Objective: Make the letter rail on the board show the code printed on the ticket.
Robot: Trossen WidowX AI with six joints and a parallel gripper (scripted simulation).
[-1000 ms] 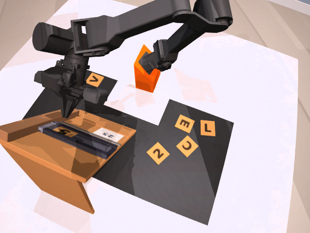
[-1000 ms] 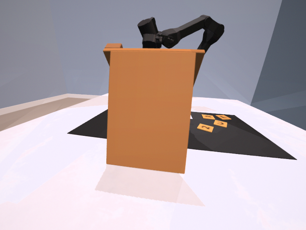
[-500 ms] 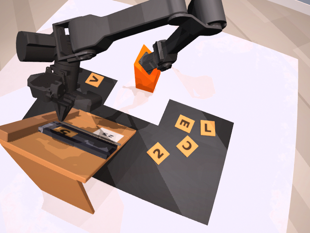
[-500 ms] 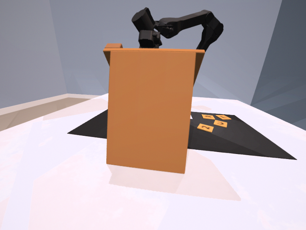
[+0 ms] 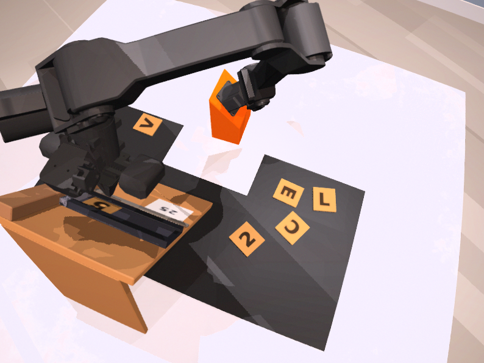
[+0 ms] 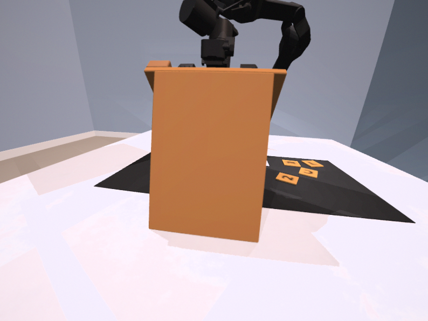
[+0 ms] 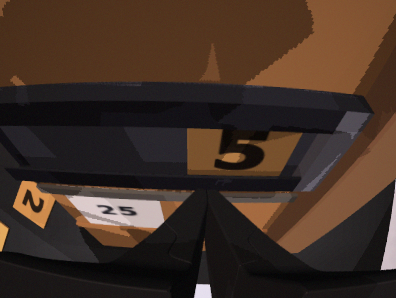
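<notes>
Now: the tile marked 5 2 cm to the right of my gripper tip, 2 cm below it and 2 cm ahead of it. The rest, counted from my gripper tip: black mat: 20 cm below, 14 cm behind, 7 cm to the left; tile marked 2: 23 cm to the left, 20 cm below, 8 cm behind; white ticket: 10 cm below, 7 cm to the left, 4 cm behind.
</notes>
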